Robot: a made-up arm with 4 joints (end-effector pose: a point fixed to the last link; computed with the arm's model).
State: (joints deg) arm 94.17 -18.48 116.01 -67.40
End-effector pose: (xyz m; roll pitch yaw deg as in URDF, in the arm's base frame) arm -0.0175 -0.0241 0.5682 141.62 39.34 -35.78
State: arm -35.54 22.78 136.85 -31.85
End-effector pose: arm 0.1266 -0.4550 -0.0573 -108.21 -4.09 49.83
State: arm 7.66 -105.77 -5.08 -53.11
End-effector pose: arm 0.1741 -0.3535 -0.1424 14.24 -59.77 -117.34
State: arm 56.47 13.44 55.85 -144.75
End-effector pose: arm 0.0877 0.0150 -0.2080 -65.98 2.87 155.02
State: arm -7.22 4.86 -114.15 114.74
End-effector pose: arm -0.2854 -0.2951 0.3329 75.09 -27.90 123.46
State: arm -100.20 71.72 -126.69 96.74
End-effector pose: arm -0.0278 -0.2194 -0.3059 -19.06 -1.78 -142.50
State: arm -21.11 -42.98 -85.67 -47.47
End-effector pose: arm 0.2800 0.0216 0.4421 86.93 17.92 -90.39
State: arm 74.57 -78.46 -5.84 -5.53
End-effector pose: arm 0.2238 -0.2593 -0.0766 -40.64 -75.35 -41.49
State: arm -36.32 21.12 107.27 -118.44
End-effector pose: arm 0.2214 0.0685 -0.1135 -109.20 -8.74 139.08
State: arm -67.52 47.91 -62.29 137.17
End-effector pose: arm -0.1876 -0.4194 0.1325 40.33 14.54 165.75
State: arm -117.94 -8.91 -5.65 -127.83
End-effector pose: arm 0.2346 -0.1691 0.2342 61.49 20.62 -131.32
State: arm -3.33 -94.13 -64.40 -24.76
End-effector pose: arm 0.3958 -0.1389 0.2283 64.98 -7.45 -116.48
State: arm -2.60 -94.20 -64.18 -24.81
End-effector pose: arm 0.3960 -0.1378 0.2281 65.11 -8.21 -116.60
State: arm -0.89 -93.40 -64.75 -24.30
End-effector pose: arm 0.3964 -0.1234 0.2371 66.35 -9.31 -115.55
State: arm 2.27 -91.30 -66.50 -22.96
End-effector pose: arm 0.3957 -0.0877 0.2574 69.07 -11.04 -112.69
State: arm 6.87 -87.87 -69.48 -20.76
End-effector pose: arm 0.3904 -0.0281 0.2838 72.82 -13.69 -107.80
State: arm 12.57 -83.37 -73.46 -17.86
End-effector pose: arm 0.3760 0.0523 0.3063 76.61 -17.36 -101.00
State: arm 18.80 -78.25 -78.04 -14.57
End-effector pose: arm 0.3494 0.1433 0.3160 79.29 -21.77 -92.71
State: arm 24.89 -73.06 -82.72 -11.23
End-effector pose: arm 0.3124 0.2308 0.3107 80.14 -26.17 -83.54
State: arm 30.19 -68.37 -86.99 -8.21
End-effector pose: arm 0.2709 0.3027 0.2952 79.29 -29.71 -74.49
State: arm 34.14 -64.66 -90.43 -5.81
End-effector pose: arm 0.2333 0.3530 0.2786 77.66 -31.89 -66.81
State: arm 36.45 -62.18 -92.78 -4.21
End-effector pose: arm 0.2060 0.3823 0.2677 76.33 -32.79 -61.54
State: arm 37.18 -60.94 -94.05 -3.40
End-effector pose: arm 0.1914 0.3948 0.2654 75.90 -32.78 -58.99
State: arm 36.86 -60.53 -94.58 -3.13
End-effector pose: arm 0.1859 0.3970 0.2693 76.22 -32.28 -58.33
